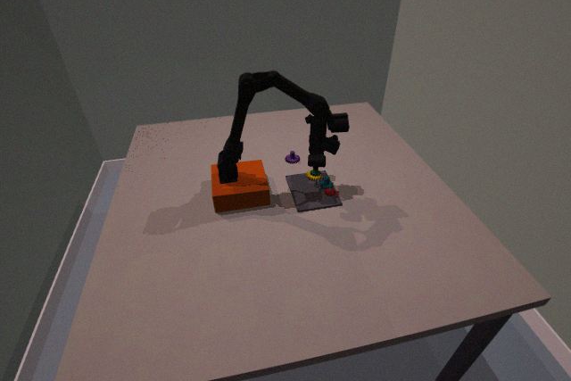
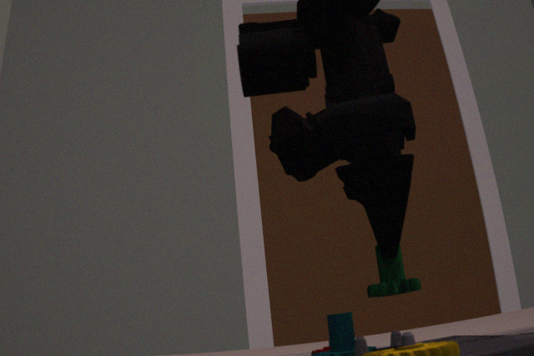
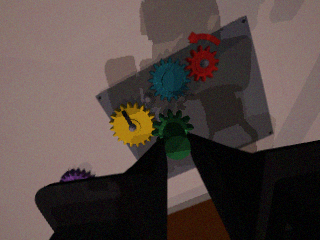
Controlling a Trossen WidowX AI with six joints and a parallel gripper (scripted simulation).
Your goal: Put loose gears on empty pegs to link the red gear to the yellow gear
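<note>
Now: the green gear 1 cm below my gripper tip. From my gripper tip the other things lie so: teal gear (4 cm ahead, 2 cm to the right, 6 cm below); yellow gear (1 cm ahead, 5 cm to the left, 7 cm below); red gear (4 cm ahead, 7 cm to the right, 7 cm below).
</note>
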